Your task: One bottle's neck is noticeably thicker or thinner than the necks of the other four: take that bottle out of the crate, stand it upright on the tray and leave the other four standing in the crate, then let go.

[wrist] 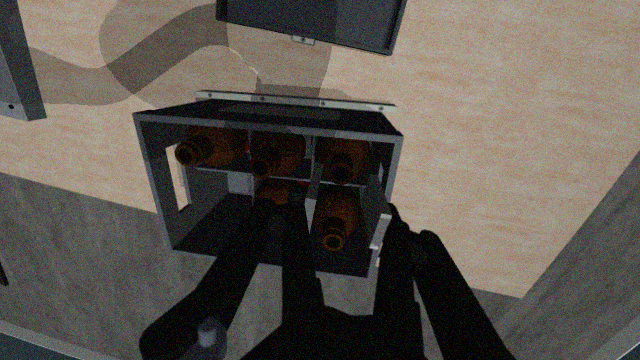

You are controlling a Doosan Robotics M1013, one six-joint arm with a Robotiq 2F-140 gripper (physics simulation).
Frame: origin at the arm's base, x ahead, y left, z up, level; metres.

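Seen in the pictures: gripper, fingertip midpoint: (343, 183).
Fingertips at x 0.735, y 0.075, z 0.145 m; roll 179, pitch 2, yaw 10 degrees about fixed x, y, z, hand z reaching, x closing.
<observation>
Pixels of each thing's top centre, then the offset from my fingertips to it. "spot": a spot on its surface instead. Level surfaces: height alone.
- grey crate, middle of its top: (262, 206) 0.069 m back, 0.069 m right, 0.012 m down
- left bottle, middle of its top: (185, 155) 0.172 m back, 0.051 m right, 0.024 m down
- dark tray, surface spot: (280, 15) spot: 0.156 m back, 0.128 m left, 0.182 m down
- metal strip, surface spot: (345, 104) spot: 0.022 m back, 0.051 m left, 0.157 m down
- light wooden surface, its level: 0.187 m down
The grey crate (265, 125) stands in the middle of the wrist view and holds several brown bottles. In the row farther from the gripper stand a left bottle (220, 147), a middle bottle (280, 147) and a right bottle (350, 150). In the nearer row a middle bottle (272, 192) is partly hidden by the left finger, and a right bottle (337, 207) shows its neck and mouth. My gripper (343, 183) is open, its fingers on either side of that right bottle, holding nothing. Which neck differs I cannot tell. Part of a dark tray (280, 15) shows at the top.
The nearer row's left compartment holds no bottle. The crate's dividers and side walls stand close around the fingers. A metal strip (345, 104) runs along the crate's far side. A grey block-like object (25, 75) shows at the left edge, on the light wooden surface (500, 125).
</observation>
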